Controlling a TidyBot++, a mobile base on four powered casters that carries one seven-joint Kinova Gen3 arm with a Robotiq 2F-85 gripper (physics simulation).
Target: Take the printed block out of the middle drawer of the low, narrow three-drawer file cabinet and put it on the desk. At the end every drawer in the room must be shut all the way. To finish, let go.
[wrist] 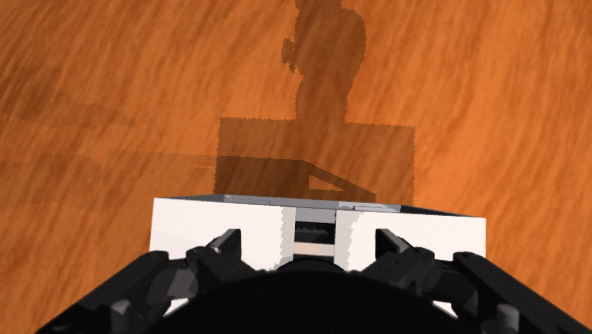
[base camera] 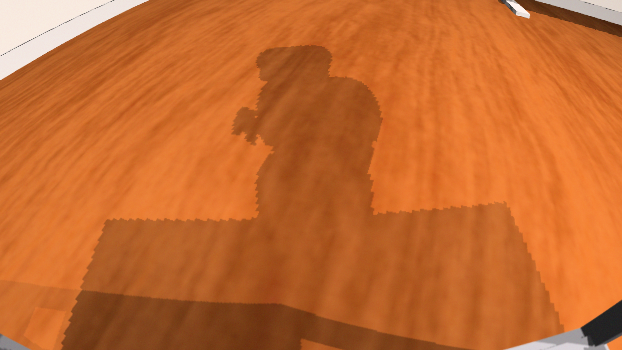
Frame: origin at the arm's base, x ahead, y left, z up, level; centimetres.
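Where they show: gripper, fingertip midpoint: [wrist: 307,243].
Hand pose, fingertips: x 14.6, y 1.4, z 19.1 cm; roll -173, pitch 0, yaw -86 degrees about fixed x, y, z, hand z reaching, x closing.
Observation:
After its pixels a point has its place.
My gripper [wrist: 307,243] {x 14.6, y 1.4, z 19.1 cm} is open in the wrist view, its two black fingers wide apart with no object between them. Behind the fingers is the white top of my own base [wrist: 410,235] {x 12.0, y -13.9, z -1.4 cm}. The three-drawer file cabinet, the printed block and the desk do not show in the base camera view or the wrist view. Whether any drawer is open or shut cannot be told from these views.
The wood floor [base camera: 440,125] {x 58.8, y -26.0, z -39.6 cm} [wrist: 480,100] {x 48.5, y -51.8, z -39.6 cm} carries the robot's shadow. A pale wall with a white baseboard [base camera: 65,37] {x 146.9, y 111.5, z -37.6 cm} runs at the upper left. A small white-grey piece [base camera: 517,9] of something unclear shows at the top right, near another baseboard [base camera: 590,11] {x 207.6, y -216.5, z -36.4 cm}.

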